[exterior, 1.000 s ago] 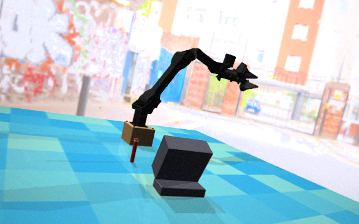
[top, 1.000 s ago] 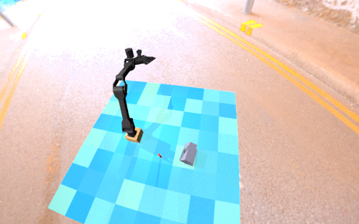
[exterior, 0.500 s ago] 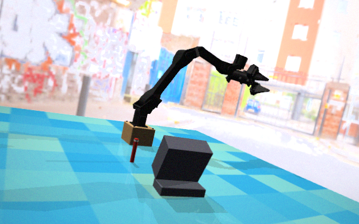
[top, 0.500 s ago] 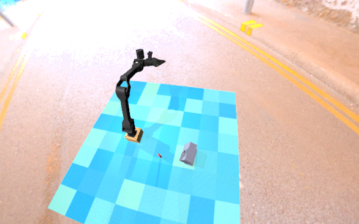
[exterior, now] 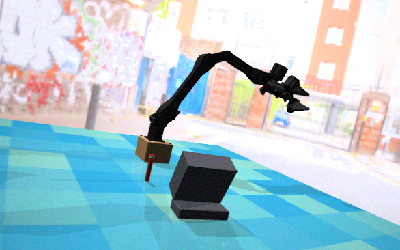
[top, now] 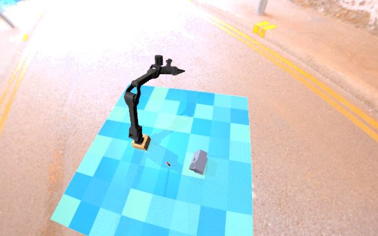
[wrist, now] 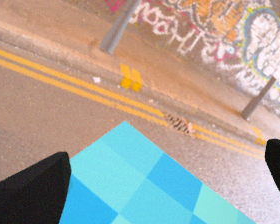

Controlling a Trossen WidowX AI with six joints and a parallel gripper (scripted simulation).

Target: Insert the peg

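The red peg is 40 mm ahead of my gripper tip, 630 mm to the right of it and 290 mm below it. The rest, counted from my gripper tip: sloped panel (240 mm ahead, 570 mm to the right, 260 mm below).
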